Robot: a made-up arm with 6 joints. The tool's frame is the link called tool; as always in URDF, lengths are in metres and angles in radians. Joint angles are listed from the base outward. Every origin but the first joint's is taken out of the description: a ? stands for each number. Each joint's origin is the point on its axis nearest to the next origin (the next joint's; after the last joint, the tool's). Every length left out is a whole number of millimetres.
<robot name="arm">
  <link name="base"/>
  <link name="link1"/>
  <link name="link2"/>
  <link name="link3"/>
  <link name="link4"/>
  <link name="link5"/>
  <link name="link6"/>
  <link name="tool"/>
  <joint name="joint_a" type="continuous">
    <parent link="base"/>
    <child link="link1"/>
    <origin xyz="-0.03 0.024 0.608"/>
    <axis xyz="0 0 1"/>
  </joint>
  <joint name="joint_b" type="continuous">
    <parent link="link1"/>
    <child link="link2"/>
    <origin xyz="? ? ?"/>
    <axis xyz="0 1 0"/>
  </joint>
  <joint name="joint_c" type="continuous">
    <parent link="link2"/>
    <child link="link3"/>
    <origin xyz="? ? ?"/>
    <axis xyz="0 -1 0"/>
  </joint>
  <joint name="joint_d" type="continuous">
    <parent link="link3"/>
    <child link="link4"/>
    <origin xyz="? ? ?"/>
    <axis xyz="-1 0 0"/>
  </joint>
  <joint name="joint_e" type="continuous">
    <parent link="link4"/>
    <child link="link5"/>
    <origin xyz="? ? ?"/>
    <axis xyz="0 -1 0"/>
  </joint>
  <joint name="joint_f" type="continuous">
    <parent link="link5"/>
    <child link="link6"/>
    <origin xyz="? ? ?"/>
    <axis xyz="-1 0 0"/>
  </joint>
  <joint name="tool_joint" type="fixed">
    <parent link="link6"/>
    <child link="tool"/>
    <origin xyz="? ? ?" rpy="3.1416 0 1.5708"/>
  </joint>
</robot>
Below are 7 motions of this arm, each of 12 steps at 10 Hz.
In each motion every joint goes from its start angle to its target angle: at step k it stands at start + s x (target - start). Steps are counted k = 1, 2, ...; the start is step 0. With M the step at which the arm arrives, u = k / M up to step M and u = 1 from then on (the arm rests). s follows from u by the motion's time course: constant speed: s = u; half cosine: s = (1 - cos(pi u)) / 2; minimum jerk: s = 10 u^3 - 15 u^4 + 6 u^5.
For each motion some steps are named. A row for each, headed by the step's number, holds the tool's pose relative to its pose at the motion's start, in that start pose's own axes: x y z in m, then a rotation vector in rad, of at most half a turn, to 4 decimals.
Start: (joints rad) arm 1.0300 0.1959 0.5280 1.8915 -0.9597 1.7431
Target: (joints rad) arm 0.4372 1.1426 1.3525 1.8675 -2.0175 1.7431
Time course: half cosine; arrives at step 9
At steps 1, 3, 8, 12:
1: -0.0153 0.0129 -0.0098 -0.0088 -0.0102 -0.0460
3: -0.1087 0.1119 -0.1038 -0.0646 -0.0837 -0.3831
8: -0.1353 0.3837 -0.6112 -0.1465 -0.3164 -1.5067
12: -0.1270 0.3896 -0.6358 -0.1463 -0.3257 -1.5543

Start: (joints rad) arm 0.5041 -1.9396 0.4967 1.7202 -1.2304 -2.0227
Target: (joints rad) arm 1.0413 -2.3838 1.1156 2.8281 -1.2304 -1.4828
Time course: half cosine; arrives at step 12
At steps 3, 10, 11, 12:
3: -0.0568 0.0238 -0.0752 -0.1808 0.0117 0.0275
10: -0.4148 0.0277 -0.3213 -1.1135 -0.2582 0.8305
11: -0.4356 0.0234 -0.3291 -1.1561 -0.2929 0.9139
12: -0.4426 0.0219 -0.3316 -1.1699 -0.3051 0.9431

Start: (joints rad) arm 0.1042 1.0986 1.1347 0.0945 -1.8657 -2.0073
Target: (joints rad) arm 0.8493 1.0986 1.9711 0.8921 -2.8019 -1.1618
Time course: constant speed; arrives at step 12
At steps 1, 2, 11, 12:
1: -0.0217 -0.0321 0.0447 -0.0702 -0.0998 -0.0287
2: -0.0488 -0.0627 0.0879 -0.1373 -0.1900 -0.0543
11: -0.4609 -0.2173 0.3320 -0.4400 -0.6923 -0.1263
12: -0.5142 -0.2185 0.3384 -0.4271 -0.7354 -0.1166

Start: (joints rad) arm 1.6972 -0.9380 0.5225 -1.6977 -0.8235 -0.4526
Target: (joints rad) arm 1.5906 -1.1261 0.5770 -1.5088 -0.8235 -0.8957
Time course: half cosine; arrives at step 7
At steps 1, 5, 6, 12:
1: 0.0026 -0.0018 0.0063 -0.0003 0.0032 0.0027
5: 0.0349 -0.0298 0.1105 -0.0175 0.0523 0.0388
6: 0.0389 -0.0349 0.1307 -0.0227 0.0612 0.0437
12: 0.0402 -0.0367 0.1380 -0.0247 0.0644 0.0453

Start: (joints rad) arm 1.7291 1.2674 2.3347 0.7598 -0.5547 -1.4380
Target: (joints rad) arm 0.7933 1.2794 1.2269 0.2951 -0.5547 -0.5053
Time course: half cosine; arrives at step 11
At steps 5, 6, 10, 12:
5: -0.2685 0.0813 -0.1947 0.1860 -0.5172 0.5139
6: -0.3594 0.0689 -0.2797 0.2676 -0.6297 0.6987
10: -0.5731 -0.0911 -0.5450 0.5487 -0.7464 1.2233
12: -0.5808 -0.1035 -0.5578 0.5638 -0.7435 1.2477

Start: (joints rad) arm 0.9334 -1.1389 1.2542 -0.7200 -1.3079 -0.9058
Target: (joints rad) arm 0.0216 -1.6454 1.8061 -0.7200 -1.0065 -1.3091
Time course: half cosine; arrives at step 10
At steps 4, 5, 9, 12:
4: 0.1771 0.0183 0.2875 -0.1315 -0.3328 -0.1495
5: 0.2175 0.0422 0.4405 -0.1300 -0.4854 -0.2299
9: 0.1577 0.1295 0.9322 0.1196 -0.9119 -0.4667
12: 0.1472 0.1331 0.9563 0.1421 -0.9304 -0.4766

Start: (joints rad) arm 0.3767 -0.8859 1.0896 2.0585 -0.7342 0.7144
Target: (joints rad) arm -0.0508 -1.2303 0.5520 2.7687 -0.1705 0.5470
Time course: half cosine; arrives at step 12
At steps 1, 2, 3, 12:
1: -0.0056 -0.0052 0.0012 -0.0029 -0.0122 0.0176
2: -0.0217 -0.0208 0.0043 -0.0121 -0.0485 0.0685
3: -0.0462 -0.0468 0.0085 -0.0288 -0.1078 0.1477
12: -0.1914 -0.3910 0.0050 -0.3171 -0.8842 0.8060

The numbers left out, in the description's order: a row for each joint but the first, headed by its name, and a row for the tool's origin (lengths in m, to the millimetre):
joint_b: 0.024 -0.016 0
joint_c: -0.029 0 0.723
joint_d: 0.235 0 0.005
joint_e: 0 -0.134 -0.02
joint_f: 0.006 0 -0.005
tool: 0 -0.016 0.024

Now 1 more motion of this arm.
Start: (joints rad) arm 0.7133 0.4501 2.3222 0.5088 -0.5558 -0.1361
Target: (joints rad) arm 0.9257 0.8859 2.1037 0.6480 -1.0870 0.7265
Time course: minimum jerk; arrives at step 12
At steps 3, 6, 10, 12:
3: 0.0223 0.0034 0.0411 0.1188 -0.0991 -0.0167
6: 0.1207 -0.0073 0.1988 0.5444 -0.4912 -0.1908
10: 0.2540 -0.0759 0.3744 0.9457 -0.9495 -0.6014
12: 0.2646 -0.0838 0.3869 0.9706 -0.9834 -0.6412

